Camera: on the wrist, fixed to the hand. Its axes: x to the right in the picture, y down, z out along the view.
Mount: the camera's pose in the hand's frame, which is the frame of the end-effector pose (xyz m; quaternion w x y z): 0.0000 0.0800 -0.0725 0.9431 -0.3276 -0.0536 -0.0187
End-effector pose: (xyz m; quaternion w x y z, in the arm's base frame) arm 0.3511 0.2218 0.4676 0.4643 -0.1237 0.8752 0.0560
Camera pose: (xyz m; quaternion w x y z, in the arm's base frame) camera 0.2717 0.2834 0.5070 0.4453 -0.2821 0.7799 0.3375
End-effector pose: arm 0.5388 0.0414 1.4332 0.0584 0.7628 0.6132 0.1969
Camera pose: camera 0.5848 0.0111 1.5260 0.3415 0.6993 0.5249 0.3446
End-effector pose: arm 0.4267 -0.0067 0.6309 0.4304 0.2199 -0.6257 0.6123
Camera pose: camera 0.3820 0.0749 0.5760 0.4559 0.1109 -0.8096 0.3526
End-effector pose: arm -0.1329 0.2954 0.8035 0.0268 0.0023 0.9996 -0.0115
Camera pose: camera -0.1364 0.3771 0.8740 0.0794 -0.0259 0.9451 0.3160
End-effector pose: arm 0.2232 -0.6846 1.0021 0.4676 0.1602 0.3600 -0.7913
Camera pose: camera 0.2856 -0.6567 0.9185 0.4980 -0.0512 0.5767 -0.6457
